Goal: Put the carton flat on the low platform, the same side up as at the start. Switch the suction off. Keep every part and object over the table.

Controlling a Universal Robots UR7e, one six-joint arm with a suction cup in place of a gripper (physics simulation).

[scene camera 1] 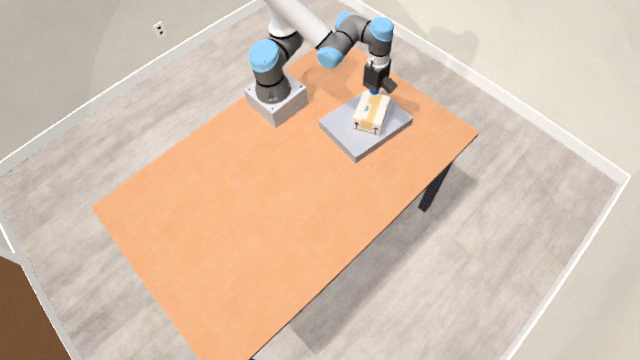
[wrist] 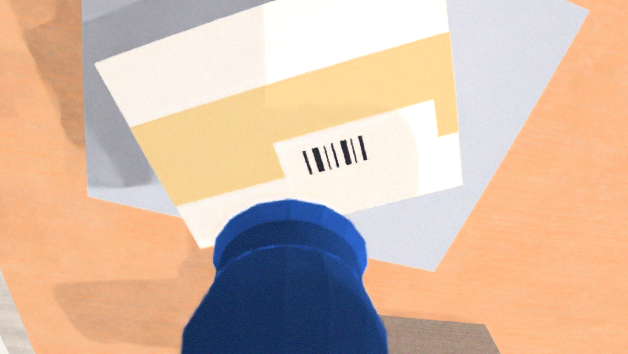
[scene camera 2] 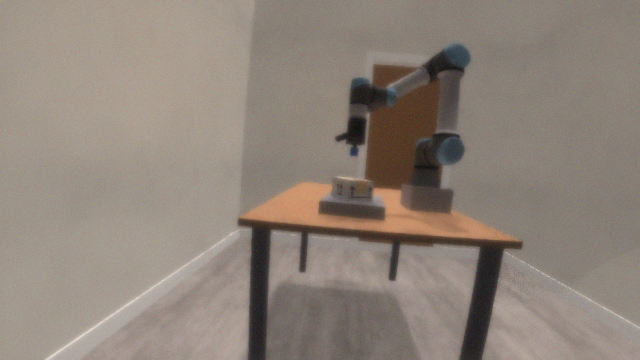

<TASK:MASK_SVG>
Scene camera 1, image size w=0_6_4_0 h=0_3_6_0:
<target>white carton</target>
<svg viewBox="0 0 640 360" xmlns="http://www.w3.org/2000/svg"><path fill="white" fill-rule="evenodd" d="M364 90L353 117L352 130L379 137L388 111L390 97L381 94L372 95L369 91Z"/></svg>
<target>low grey platform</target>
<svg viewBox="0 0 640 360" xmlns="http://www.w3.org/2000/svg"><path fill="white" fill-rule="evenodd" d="M391 98L379 137L352 130L353 117L363 93L319 119L319 128L356 164L412 124L413 117Z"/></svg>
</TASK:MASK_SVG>
